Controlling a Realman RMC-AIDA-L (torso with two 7-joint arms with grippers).
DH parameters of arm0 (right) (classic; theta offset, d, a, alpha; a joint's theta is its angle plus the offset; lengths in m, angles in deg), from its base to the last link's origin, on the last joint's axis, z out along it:
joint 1: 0 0.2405 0 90
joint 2: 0 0 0 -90
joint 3: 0 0.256 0 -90
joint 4: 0 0 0 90
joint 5: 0 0.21 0 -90
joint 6: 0 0 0 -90
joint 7: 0 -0.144 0 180
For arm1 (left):
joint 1: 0 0.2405 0 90
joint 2: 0 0 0 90
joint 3: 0 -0.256 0 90
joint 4: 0 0 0 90
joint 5: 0 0.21 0 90
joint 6: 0 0 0 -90
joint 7: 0 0.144 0 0
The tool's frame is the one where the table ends.
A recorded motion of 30 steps. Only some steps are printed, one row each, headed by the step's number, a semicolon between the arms.
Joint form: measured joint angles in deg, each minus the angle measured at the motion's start. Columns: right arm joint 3, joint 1, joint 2, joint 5, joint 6, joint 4, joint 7; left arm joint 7, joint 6, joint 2, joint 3, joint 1, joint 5, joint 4.
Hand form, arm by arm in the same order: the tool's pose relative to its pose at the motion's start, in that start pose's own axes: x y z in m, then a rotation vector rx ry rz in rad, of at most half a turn. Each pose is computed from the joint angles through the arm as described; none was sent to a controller.
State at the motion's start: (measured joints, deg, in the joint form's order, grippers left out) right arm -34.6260 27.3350 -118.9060 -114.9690 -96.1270 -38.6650 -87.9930; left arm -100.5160 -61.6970 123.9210 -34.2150 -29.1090 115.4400 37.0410
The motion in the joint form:
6: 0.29 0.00 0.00 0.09 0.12 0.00 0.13; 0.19 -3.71 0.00 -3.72 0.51 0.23 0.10
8: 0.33 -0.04 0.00 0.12 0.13 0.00 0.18; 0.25 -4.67 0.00 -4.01 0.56 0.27 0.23
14: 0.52 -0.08 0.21 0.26 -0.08 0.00 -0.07; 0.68 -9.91 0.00 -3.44 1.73 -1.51 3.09
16: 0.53 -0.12 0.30 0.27 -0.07 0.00 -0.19; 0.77 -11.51 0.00 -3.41 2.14 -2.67 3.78
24: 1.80 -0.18 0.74 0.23 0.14 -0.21 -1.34; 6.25 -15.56 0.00 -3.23 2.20 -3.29 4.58
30: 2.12 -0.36 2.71 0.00 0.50 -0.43 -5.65; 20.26 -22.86 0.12 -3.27 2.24 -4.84 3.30
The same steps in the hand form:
6: -0.0005 -0.0007 -0.0006 0.0052 -0.0054 -0.0015; -0.0088 0.0152 0.0034 -0.0846 -0.0610 0.0380
8: -0.0004 -0.0007 -0.0009 0.0062 -0.0065 -0.0018; -0.0095 0.0179 0.0033 -0.1018 -0.0674 0.0432
14: -0.0012 -0.0012 -0.0028 0.0076 -0.0101 0.0016; -0.0017 0.0238 -0.0074 -0.1636 -0.0319 0.0568
16: -0.0012 -0.0015 -0.0035 0.0095 -0.0097 0.0034; 0.0008 0.0263 -0.0106 -0.1860 -0.0148 0.0553
24: -0.0037 -0.0052 -0.0097 0.0338 -0.0228 0.0210; 0.0032 0.0352 -0.0143 -0.2512 0.0009 0.1570
30: -0.0082 -0.0131 -0.0244 0.0715 -0.0107 0.0784; -0.0027 0.0545 -0.0184 -0.3893 0.0477 0.3707

